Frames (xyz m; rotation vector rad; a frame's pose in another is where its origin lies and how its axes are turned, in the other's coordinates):
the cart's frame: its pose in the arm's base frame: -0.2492 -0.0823 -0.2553 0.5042 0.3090 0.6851
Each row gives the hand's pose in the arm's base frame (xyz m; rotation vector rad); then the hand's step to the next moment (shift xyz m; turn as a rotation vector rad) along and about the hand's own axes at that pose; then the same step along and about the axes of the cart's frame.
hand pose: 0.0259 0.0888 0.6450 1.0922 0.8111 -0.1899
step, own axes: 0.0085 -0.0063 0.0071 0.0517 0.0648 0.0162
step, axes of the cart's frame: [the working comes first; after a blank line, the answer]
step, axes of the arm's base frame: 0.0062 -0.0069 -0.0087 0.0776 0.0297 0.0152

0.0009 -0.0125 -0.0022 0.0753 -0.0128 0.0360
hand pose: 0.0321 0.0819 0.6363 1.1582 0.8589 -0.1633
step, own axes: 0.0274 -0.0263 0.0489 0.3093 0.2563 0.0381
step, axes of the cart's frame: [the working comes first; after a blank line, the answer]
step, axes of the arm's base frame: 0.0296 -0.0445 -0.0312 0.3651 0.1714 -0.0132

-0.0046 -0.0617 0.0018 0.3847 -0.0844 0.0877
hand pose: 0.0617 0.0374 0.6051 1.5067 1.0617 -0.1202
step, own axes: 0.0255 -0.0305 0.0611 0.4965 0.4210 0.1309
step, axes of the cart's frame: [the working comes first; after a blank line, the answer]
step, axes of the arm's base frame: 0.0242 -0.0417 -0.0546 0.6262 0.2184 -0.0328

-0.0042 -0.0696 -0.0212 0.6105 -0.2002 0.1676
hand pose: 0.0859 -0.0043 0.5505 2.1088 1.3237 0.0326
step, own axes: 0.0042 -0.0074 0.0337 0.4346 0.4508 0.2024
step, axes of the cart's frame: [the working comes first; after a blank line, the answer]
step, axes of the arm's base frame: 0.0077 -0.0113 -0.0319 0.6440 0.1235 -0.0552

0.0015 -0.0287 -0.0196 0.5626 -0.2844 0.1887
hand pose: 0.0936 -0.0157 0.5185 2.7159 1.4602 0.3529
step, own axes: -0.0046 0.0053 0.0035 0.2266 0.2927 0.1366
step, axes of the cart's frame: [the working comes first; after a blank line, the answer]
step, axes of the arm's base frame: 0.0027 -0.0065 -0.0035 0.3897 0.0346 -0.0509

-0.0020 -0.0076 0.0004 0.3156 -0.2081 0.1131
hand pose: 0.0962 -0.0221 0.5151 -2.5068 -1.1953 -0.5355
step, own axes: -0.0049 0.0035 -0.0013 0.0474 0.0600 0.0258
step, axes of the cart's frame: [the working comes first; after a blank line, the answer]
step, axes of the arm's base frame: -0.0003 -0.0060 -0.0015 0.0800 0.0068 -0.0081

-0.0041 -0.0046 0.0006 0.0643 -0.0417 0.0253
